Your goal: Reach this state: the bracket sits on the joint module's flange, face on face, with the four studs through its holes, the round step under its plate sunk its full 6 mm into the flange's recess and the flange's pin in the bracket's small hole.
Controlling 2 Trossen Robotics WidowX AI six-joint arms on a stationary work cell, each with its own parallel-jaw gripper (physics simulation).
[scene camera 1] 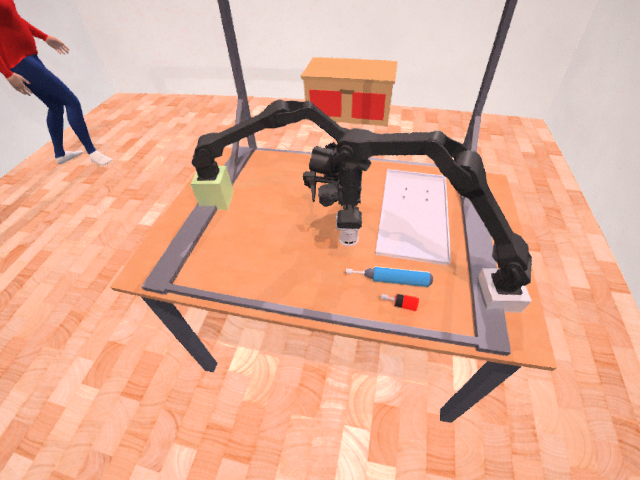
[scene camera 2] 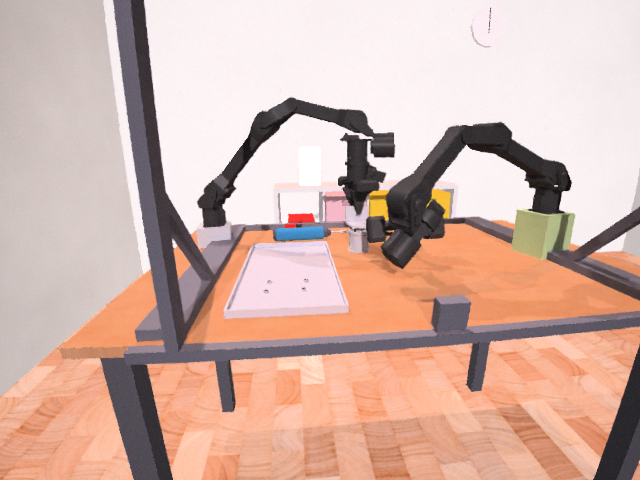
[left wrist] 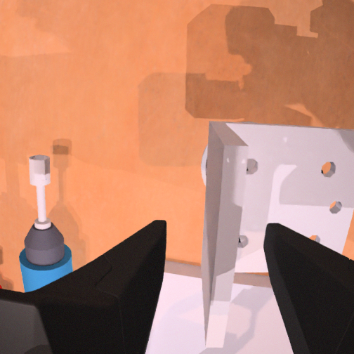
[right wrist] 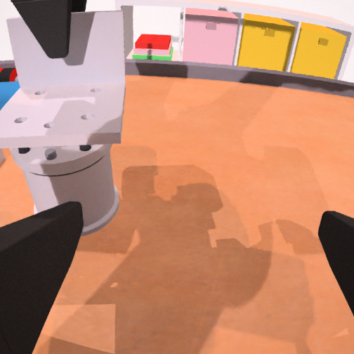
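Seen in the pictures: left gripper, between the fingertips: point(scene camera 2: 356, 213); left arm's base, origin of its link: point(scene camera 1: 506, 284) point(scene camera 2: 214, 224); right arm's base, origin of its link: point(scene camera 1: 208, 174) point(scene camera 2: 545, 211).
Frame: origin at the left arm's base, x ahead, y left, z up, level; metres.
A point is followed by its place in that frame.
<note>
The white L-shaped bracket point(scene camera 2: 355, 218) {x 0.410, y -0.173, z 0.028 m} point(left wrist: 295, 142) point(right wrist: 65, 107) rests on the joint module point(scene camera 2: 357, 240) {x 0.397, y -0.225, z -0.023 m} point(right wrist: 75, 185), its upright plate standing. In the right wrist view, dark spots and a grey pin show on the flange below the plate's front edge. In the left wrist view, table shows through some plate holes; grey shows in two others. The step and recess are hidden. My left gripper point(scene camera 2: 358, 209) {x 0.414, y -0.169, z 0.043 m} point(left wrist: 215, 233) is partly open, fingers on either side of the upright plate, with gaps showing. My right gripper point(right wrist: 204, 219) is wide open and empty, beside the module.
A pale tray point(scene camera 1: 385, 222) {x 0.290, y -0.272, z -0.055 m} point(scene camera 2: 286, 311) {x 0.155, y -0.534, z -0.050 m} with several small parts lies beside the module. A blue driver point(scene camera 1: 402, 276) {x 0.265, y -0.032, z -0.022 m} point(scene camera 2: 299, 233) {x 0.262, y -0.063, z -0.033 m} point(left wrist: 46, 270) and a red-and-black driver point(scene camera 1: 407, 301) {x 0.259, y 0.042, z -0.027 m} lie near it. My arms are close together above the table point(scene camera 1: 258, 242) {x 0.696, y -0.175, z -0.059 m}.
</note>
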